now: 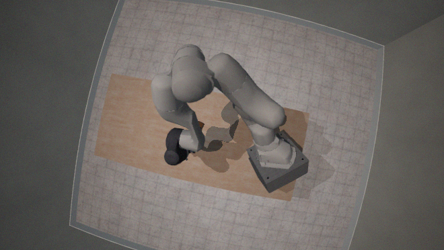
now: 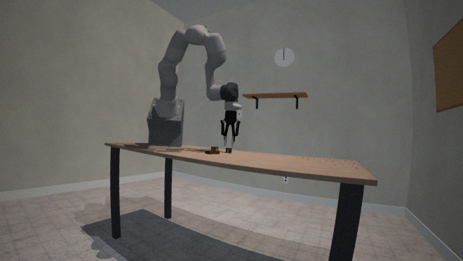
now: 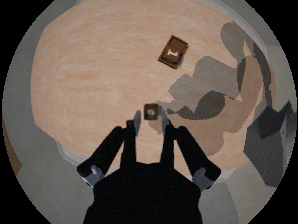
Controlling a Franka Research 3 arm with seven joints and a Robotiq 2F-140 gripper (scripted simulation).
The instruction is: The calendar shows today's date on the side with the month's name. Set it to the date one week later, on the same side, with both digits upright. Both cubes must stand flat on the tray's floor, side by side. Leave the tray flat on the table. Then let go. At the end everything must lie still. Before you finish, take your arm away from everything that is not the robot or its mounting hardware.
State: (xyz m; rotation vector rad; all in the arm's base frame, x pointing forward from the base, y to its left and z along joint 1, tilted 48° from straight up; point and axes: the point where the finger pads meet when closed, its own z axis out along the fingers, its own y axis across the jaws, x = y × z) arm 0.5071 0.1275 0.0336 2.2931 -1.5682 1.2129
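The calendar cube lies 60 mm below my hand.
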